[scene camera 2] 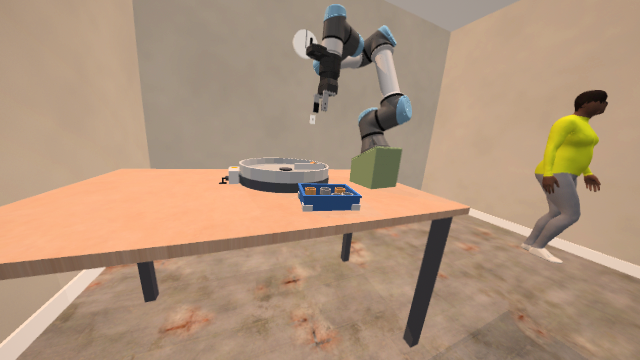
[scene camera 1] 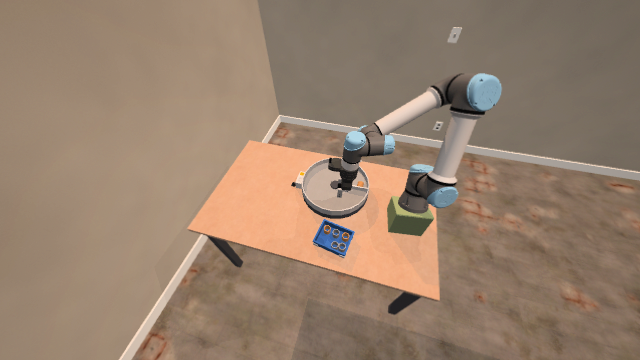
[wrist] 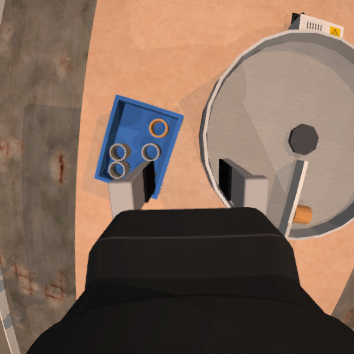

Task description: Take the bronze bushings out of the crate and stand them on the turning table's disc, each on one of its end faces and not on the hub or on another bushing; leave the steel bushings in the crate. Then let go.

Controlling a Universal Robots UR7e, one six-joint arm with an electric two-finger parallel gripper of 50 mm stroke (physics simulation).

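Observation:
Scene camera 1 shows a turning table disc (scene camera 1: 320, 186) and a blue crate (scene camera 1: 322, 240). In scene camera 2 there is the gripper (scene camera 2: 319, 111). The wrist view shows the gripper (wrist: 186, 172) too, together with the blue crate (wrist: 129, 119) and the turning table disc (wrist: 280, 104).

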